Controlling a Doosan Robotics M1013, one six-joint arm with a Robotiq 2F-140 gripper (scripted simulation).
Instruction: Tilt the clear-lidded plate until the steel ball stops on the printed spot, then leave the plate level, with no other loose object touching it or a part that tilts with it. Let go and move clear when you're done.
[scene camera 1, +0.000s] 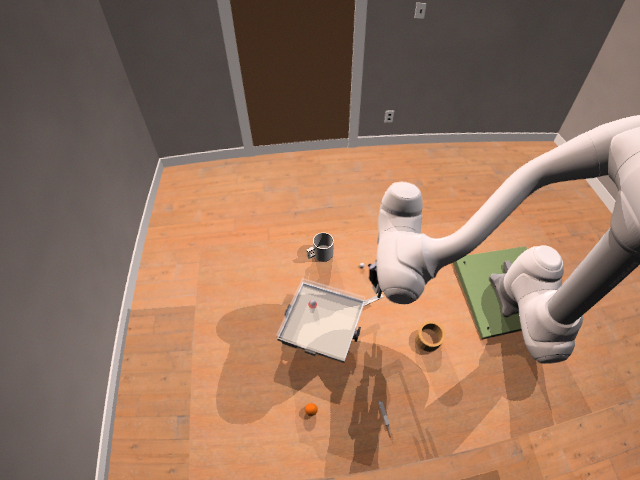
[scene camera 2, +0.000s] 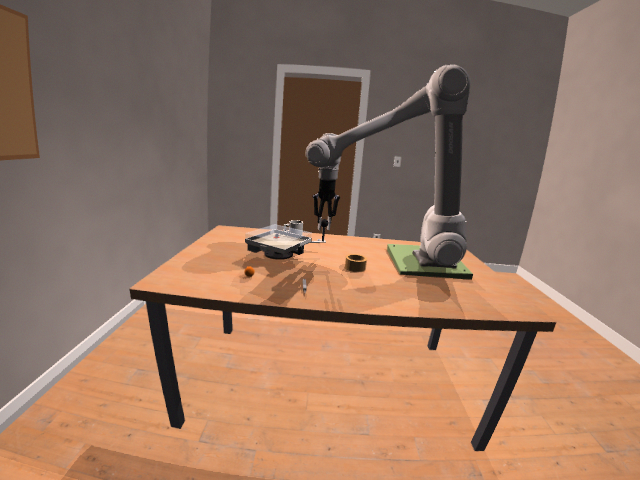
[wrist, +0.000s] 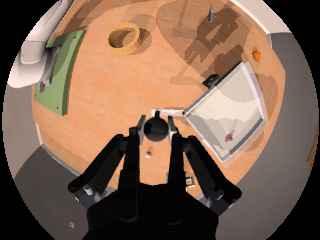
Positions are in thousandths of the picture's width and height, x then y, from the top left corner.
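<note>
Gripper (scene camera 2: 505, 478). Gripper again (wrist: 489, 506).
</note>
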